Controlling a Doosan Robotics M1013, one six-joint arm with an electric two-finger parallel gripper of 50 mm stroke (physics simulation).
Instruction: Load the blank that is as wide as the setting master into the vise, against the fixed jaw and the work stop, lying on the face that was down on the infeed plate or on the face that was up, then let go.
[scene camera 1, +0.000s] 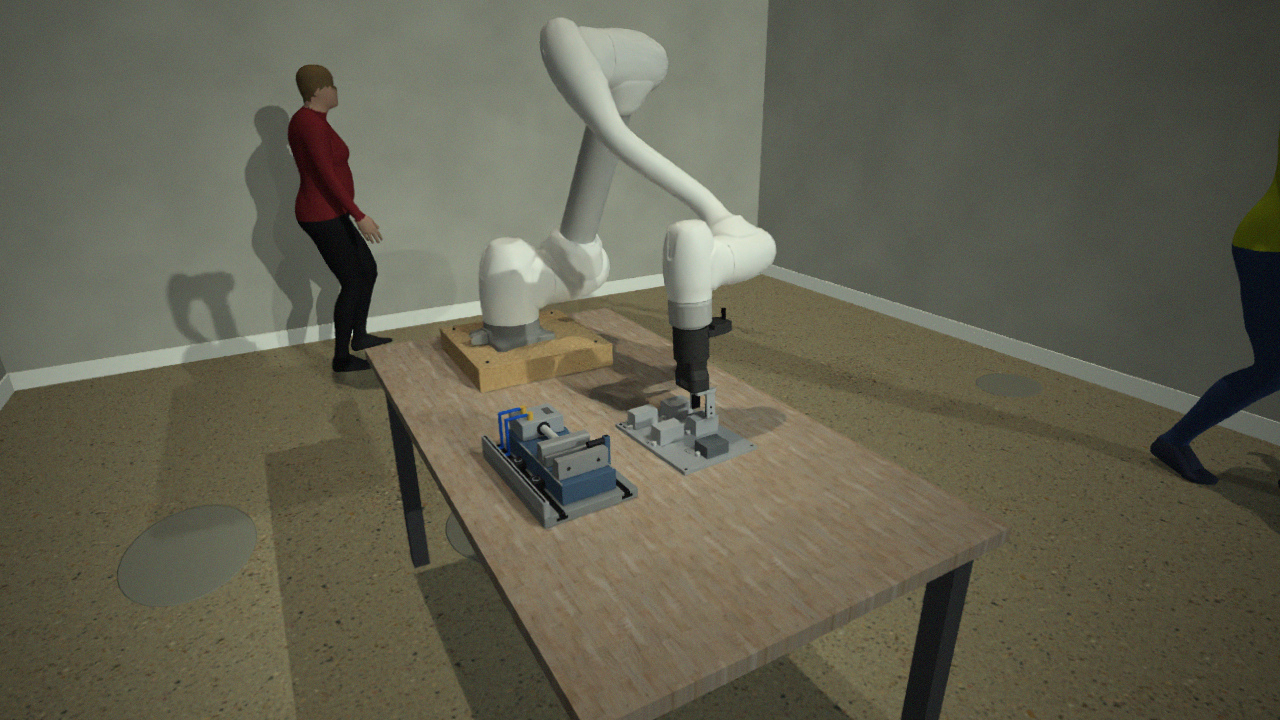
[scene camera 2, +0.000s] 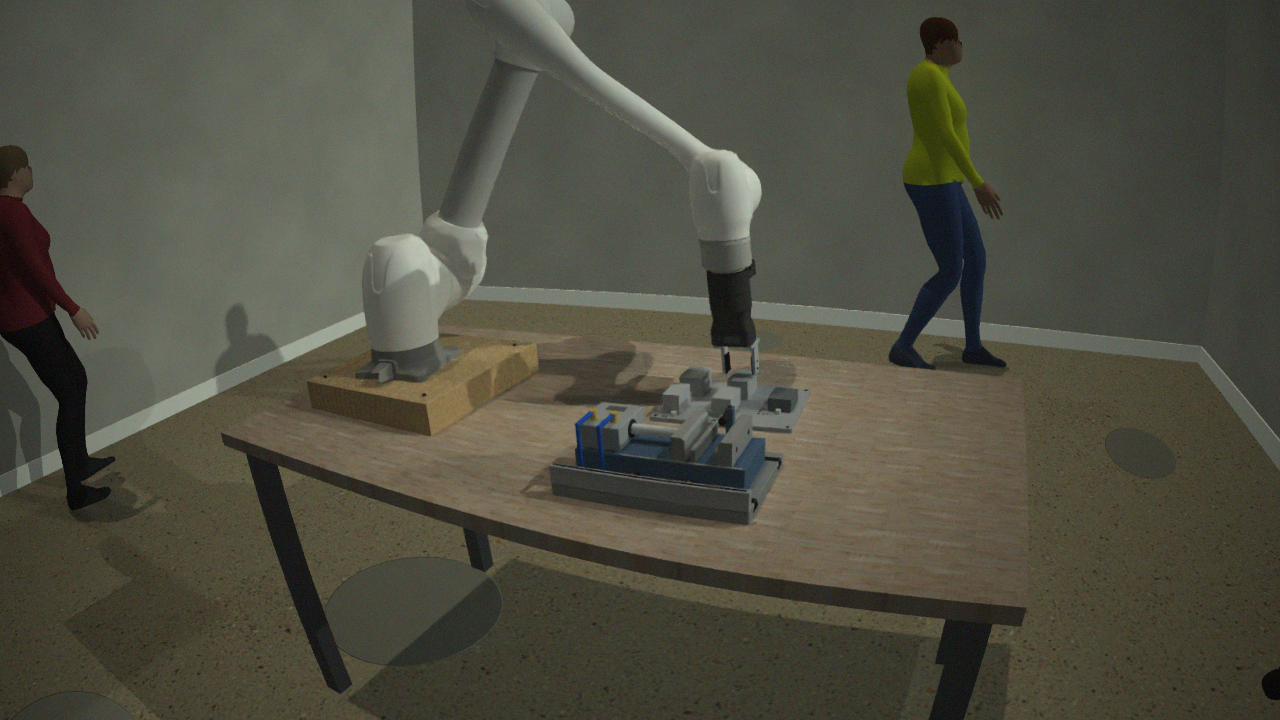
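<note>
Scene camera 1 shows me my gripper. A grey base rail is in the pictures too, as my gripper is.
</note>
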